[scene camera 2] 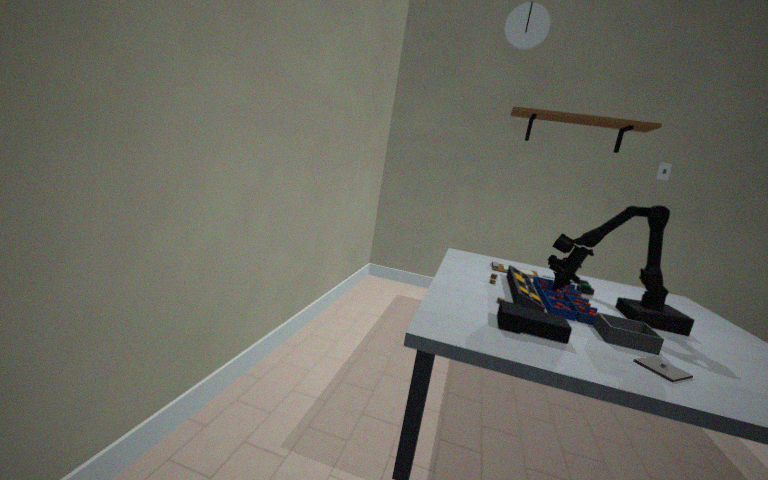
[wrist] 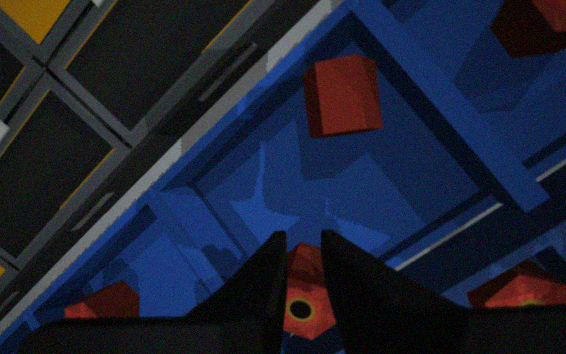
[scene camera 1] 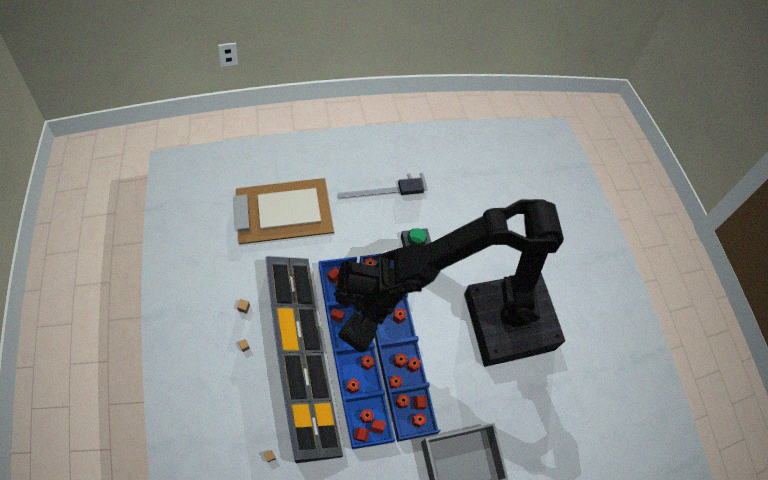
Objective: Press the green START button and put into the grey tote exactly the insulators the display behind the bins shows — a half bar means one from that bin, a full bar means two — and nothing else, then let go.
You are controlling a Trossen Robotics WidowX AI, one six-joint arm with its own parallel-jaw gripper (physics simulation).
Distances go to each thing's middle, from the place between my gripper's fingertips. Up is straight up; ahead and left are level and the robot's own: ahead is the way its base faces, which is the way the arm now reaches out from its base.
Scene:
I see the grey tote (scene camera 1: pixel 477 446) 180 mm behind my hand and 320 mm to the left of it. The rest, counted from my hand: grey caliper (scene camera 1: pixel 411 185): 120 mm behind, 390 mm to the right, 20 mm below.

